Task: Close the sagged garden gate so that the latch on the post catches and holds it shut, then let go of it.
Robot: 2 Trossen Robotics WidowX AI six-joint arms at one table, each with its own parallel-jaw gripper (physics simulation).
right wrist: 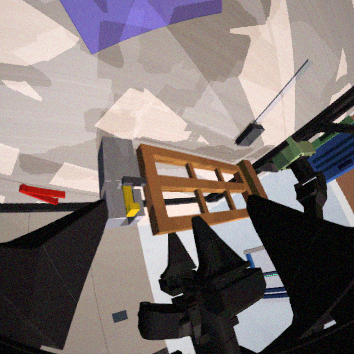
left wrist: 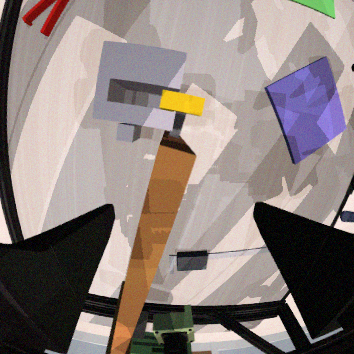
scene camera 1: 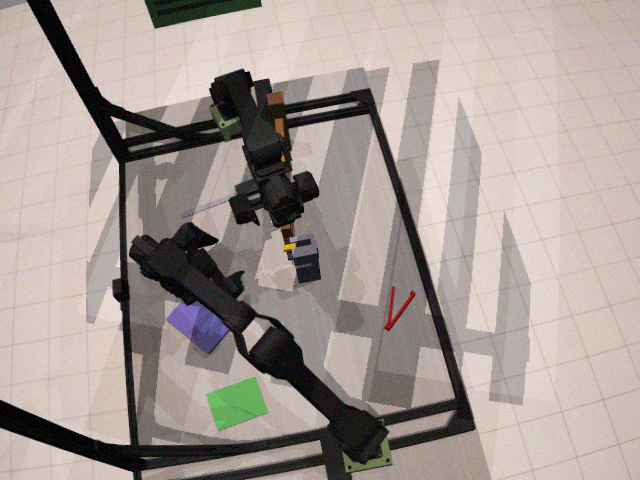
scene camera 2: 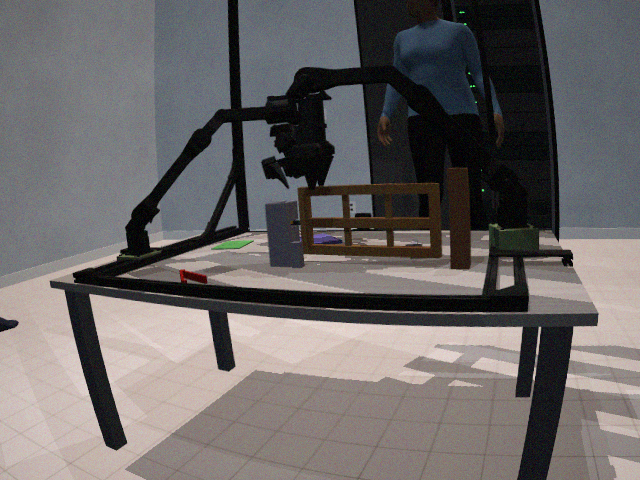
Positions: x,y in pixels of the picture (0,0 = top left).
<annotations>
left gripper: open, holds nothing
right gripper: open, holds nothing
a thin rod with dark block (left wrist: 185,260): on the table
</annotations>
